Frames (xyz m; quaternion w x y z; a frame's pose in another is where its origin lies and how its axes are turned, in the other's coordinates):
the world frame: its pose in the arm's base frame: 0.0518 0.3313 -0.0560 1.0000 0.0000 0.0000 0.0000
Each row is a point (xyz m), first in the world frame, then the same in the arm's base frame.
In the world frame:
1: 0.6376 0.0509 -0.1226
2: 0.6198 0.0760 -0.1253
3: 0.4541 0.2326 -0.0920
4: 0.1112 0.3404 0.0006
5: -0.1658 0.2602 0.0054
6: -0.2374 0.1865 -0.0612
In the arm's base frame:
1: 0.6894 0.3822 -0.1786
2: 0.6716 0.4073 -0.1813
3: 0.5059 0.5639 -0.1480
4: 0.1630 0.6717 -0.0554
5: -0.1140 0.5915 -0.0506
6: -0.1856 0.5178 -0.1172

